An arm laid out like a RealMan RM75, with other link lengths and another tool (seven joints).
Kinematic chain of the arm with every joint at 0, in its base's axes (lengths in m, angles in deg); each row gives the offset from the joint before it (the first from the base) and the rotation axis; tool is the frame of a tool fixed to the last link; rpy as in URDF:
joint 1: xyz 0 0 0.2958 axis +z
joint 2: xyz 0 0 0 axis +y
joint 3: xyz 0 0 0.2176 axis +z
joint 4: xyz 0 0 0 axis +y
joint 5: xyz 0 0 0.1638 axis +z
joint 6: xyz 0 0 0 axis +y
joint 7: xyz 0 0 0.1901 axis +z
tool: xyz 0.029 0.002 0.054 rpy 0 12.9 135.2
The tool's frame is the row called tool.
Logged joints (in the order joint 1, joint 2, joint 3, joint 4, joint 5, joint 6, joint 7), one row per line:
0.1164 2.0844 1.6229 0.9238 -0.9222 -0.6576 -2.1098
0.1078 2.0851 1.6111 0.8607 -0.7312 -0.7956 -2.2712
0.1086 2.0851 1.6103 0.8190 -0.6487 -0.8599 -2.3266
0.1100 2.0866 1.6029 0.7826 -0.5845 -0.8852 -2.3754
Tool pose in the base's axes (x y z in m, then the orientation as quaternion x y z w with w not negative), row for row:
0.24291 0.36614 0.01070 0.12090 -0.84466 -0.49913 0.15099
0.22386 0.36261 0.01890 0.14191 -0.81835 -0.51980 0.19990
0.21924 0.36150 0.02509 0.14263 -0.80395 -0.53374 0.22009
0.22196 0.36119 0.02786 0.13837 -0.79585 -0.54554 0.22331
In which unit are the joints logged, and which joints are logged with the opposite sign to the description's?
The joints are logged in radians. Opposite sign: joint 6.
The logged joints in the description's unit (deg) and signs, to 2 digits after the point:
6.67 119.43 92.99 52.93 -52.84 37.68 -120.88
6.18 119.47 92.31 49.31 -41.89 45.58 -130.13
6.22 119.47 92.26 46.93 -37.17 49.27 -133.30
6.30 119.55 91.84 44.84 -33.49 50.72 -136.10

